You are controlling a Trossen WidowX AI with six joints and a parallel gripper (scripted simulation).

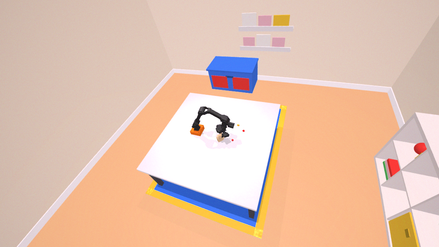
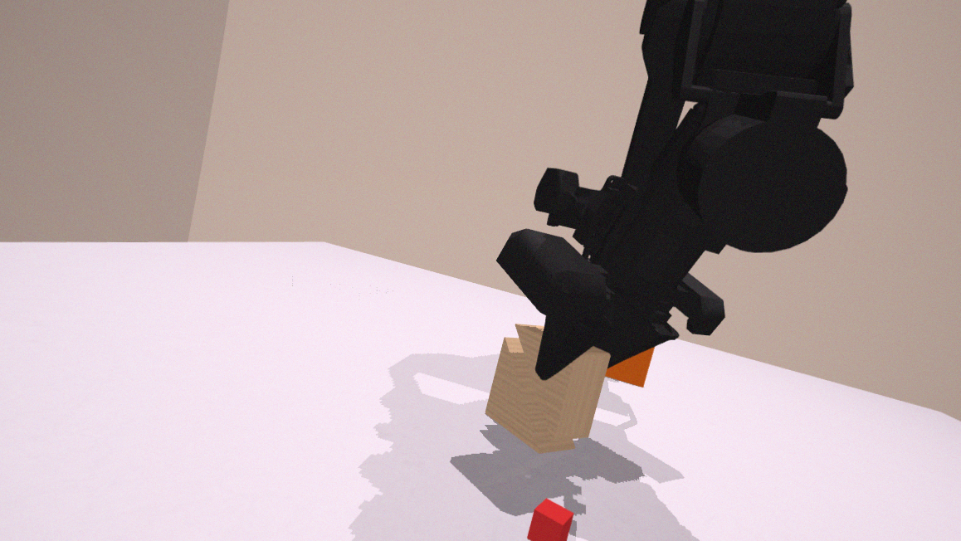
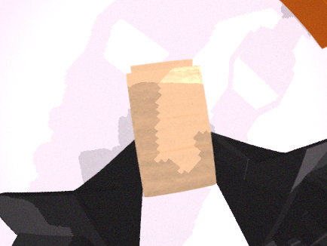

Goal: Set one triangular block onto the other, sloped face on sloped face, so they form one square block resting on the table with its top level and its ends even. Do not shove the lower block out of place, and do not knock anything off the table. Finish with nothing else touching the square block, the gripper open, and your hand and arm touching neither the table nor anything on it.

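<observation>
My gripper tip is now 12 cm short of the red cube, 1 cm to the right of it and 4 cm above it.
</observation>
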